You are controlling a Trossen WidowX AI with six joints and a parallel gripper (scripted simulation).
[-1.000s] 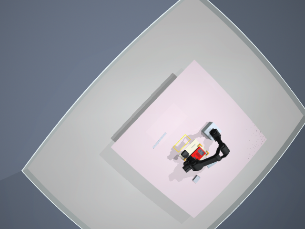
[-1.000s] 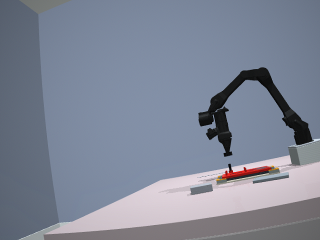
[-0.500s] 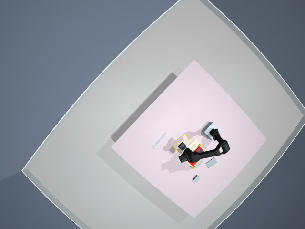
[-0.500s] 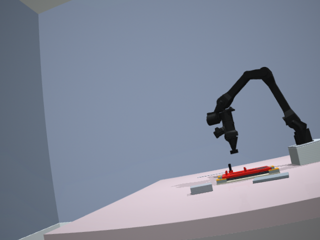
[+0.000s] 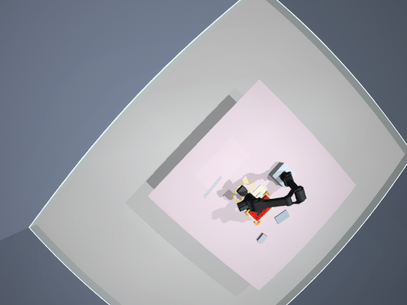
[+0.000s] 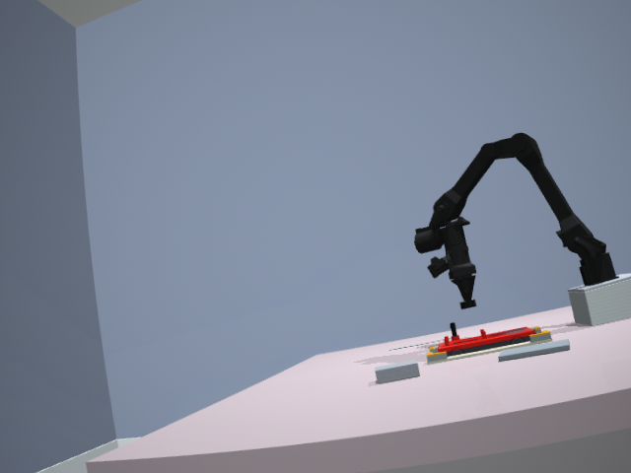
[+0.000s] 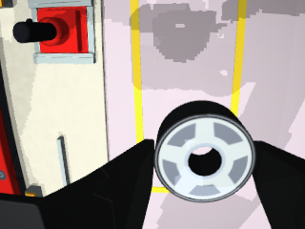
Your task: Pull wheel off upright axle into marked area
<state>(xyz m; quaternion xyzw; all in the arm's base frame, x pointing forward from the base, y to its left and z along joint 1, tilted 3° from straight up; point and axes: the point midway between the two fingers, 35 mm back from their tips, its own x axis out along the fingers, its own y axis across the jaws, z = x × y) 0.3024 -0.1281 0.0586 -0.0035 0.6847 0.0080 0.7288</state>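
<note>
Right now the upright axle is 100 mm to the left of my gripper tip, 60 mm below it and 50 mm ahead of it. From my gripper tip the other things lie so: thin grey strip 190 mm to the right, 140 mm ahead, 90 mm below; then wheel right at my gripper tip.
</note>
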